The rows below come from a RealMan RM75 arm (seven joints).
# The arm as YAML. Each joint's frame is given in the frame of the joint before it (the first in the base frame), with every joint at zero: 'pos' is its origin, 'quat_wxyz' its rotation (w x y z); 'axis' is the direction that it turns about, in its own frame. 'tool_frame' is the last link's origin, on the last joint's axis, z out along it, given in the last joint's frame.
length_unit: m
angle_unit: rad
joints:
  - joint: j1
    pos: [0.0, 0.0, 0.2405]
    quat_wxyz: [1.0, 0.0, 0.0, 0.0]
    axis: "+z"
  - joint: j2
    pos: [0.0, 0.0, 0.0]
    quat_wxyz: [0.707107, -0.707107, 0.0, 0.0]
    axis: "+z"
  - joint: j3
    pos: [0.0, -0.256, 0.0]
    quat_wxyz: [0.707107, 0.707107, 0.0, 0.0]
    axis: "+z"
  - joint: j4
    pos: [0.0, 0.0, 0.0]
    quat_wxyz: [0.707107, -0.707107, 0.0, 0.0]
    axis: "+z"
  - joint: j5
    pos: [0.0, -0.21, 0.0]
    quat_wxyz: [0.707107, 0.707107, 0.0, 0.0]
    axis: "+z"
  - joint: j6
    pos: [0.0, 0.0, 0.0]
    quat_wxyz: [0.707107, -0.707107, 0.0, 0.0]
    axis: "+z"
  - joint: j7
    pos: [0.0, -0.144, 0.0]
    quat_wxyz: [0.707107, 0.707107, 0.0, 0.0]
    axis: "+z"
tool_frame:
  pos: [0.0, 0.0, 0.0]
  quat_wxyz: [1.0, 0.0, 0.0, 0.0]
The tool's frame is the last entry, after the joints.
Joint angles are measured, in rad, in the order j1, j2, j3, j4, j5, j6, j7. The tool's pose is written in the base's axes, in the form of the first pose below.
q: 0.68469, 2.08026, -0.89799, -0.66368, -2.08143, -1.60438, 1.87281
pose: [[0.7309 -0.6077 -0.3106 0.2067], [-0.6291 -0.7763 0.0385 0.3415], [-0.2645 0.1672 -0.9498 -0.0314], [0 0 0 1]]
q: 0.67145, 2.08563, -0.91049, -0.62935, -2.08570, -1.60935, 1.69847
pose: [[0.8097 -0.4962 -0.3133 0.2135], [-0.5202 -0.8540 0.0082 0.3314], [-0.2716 0.1564 -0.9496 -0.0399], [0 0 0 1]]
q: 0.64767, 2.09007, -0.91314, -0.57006, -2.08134, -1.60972, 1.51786
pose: [[0.8546 -0.3985 -0.3330 0.2250], [-0.4265 -0.9044 -0.0125 0.3172], [-0.2962 0.1527 -0.9428 -0.0499], [0 0 0 1]]
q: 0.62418, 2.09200, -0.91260, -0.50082, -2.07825, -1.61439, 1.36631
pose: [[0.8742 -0.3281 -0.3579 0.2365], [-0.3638 -0.9308 -0.0352 0.3007], [-0.3216 0.1610 -0.9331 -0.0596], [0 0 0 1]]
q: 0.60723, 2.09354, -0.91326, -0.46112, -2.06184, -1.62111, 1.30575
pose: [[0.8676 -0.3126 -0.3866 0.2415], [-0.3549 -0.9340 -0.0412 0.2906], [-0.3482 0.1730 -0.9213 -0.0644], [0 0 0 1]]
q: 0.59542, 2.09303, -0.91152, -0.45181, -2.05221, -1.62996, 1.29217
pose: [[0.8596 -0.3154 -0.4021 0.2439], [-0.3604 -0.9320 -0.0394 0.2863], [-0.3623 0.1788 -0.9148 -0.0645], [0 0 0 1]]
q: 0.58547, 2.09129, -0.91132, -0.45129, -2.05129, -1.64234, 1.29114
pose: [[0.8548 -0.3196 -0.4088 0.2461], [-0.3682 -0.9287 -0.0438 0.2828], [-0.3657 0.1879 -0.9116 -0.0634], [0 0 0 1]]
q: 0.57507, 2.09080, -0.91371, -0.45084, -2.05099, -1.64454, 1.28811
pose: [[0.8524 -0.3253 -0.4094 0.2490], [-0.3742 -0.9264 -0.0430 0.2797], [-0.3652 0.1899 -0.9114 -0.0634], [0 0 0 1]]
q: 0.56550, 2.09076, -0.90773, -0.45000, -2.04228, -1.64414, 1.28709
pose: [[0.8435 -0.3366 -0.4186 0.2509], [-0.3826 -0.9235 -0.0284 0.2786], [-0.3770 0.1841 -0.9077 -0.0626], [0 0 0 1]]
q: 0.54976, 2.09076, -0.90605, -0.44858, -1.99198, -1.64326, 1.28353
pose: [[0.8178 -0.3531 -0.4545 0.2503], [-0.3908 -0.9204 0.0119 0.2793], [-0.4225 0.1679 -0.8907 -0.0602], [0 0 0 1]]
